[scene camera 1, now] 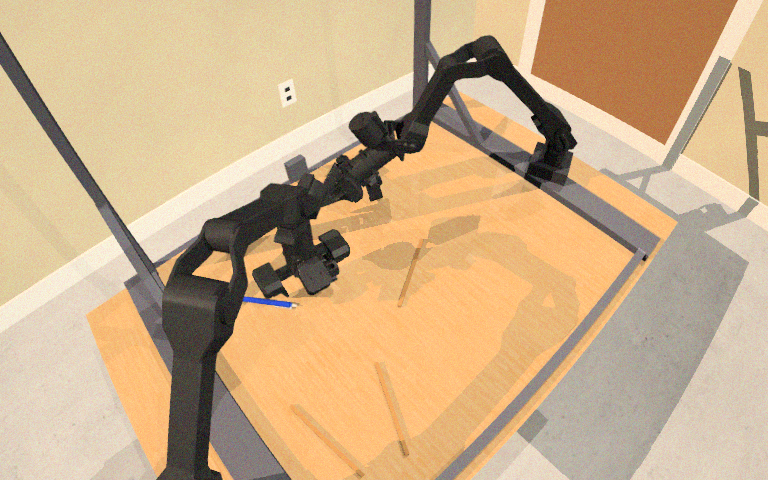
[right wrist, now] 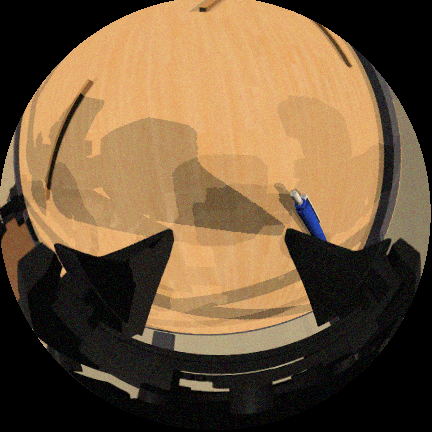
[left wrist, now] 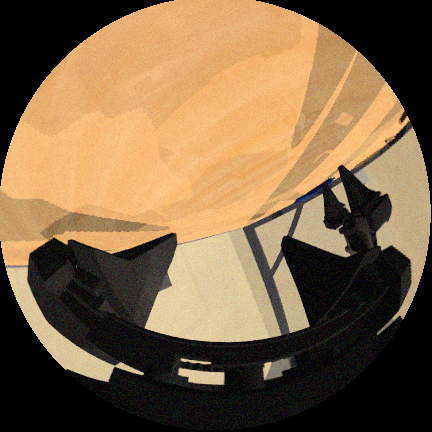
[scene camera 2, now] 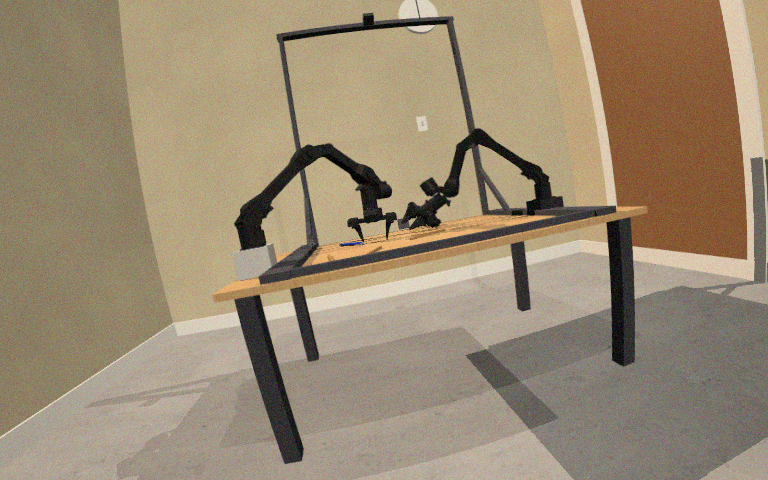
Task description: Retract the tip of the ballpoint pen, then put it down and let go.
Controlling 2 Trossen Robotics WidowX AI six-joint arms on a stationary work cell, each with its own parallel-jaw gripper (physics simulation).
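Seen in the pictures: left gripper, fingertip midpoint: (left wrist: 230, 240) (scene camera 2: 405, 226); right gripper, fingertip midpoint: (right wrist: 231, 235) (left wrist: 329, 175) (scene camera 2: 375, 241); left arm's base, origin of the base link: (scene camera 1: 552, 157) (scene camera 2: 544, 198); right arm's base, origin of the base link: (scene camera 2: 253, 247).
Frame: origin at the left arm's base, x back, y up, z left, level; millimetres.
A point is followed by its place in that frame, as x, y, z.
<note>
A blue ballpoint pen (scene camera 1: 267, 302) {-633, -44, -421} (scene camera 2: 351, 244) {-637, -50, -428} (left wrist: 316, 191) {-626, -43, -424} (right wrist: 311, 219) {-618, -43, -390} lies on the wooden table (scene camera 1: 453, 339) {-540, -55, -60}. Its silver button end and clip show in the right wrist view. Its other end is hidden behind a finger there and behind the arm in scene camera 1, so the writing tip cannot be seen. My right gripper (scene camera 2: 374, 239) {-557, -54, -376} (right wrist: 231, 235) {-557, -54, -376} points down close above the table, open and empty. The pen lies outside the space between its fingers, passing behind the right-hand finger in the right wrist view. My left gripper (left wrist: 230, 240) {-353, -29, -467} is open and empty, tilted, away from the pen.
Thin wooden strips lie on the table: one strip (scene camera 1: 410, 272) {-440, -48, -196} (right wrist: 62, 132) {-461, -52, -196} near the middle, and two others (scene camera 1: 392, 408) {-710, -48, -104} (scene camera 1: 326, 440) {-811, -48, -178} toward the bottom of scene camera 1. A dark frame rail (scene camera 1: 543, 362) {-528, -35, 115} runs along the table edge. The two arms are close together.
</note>
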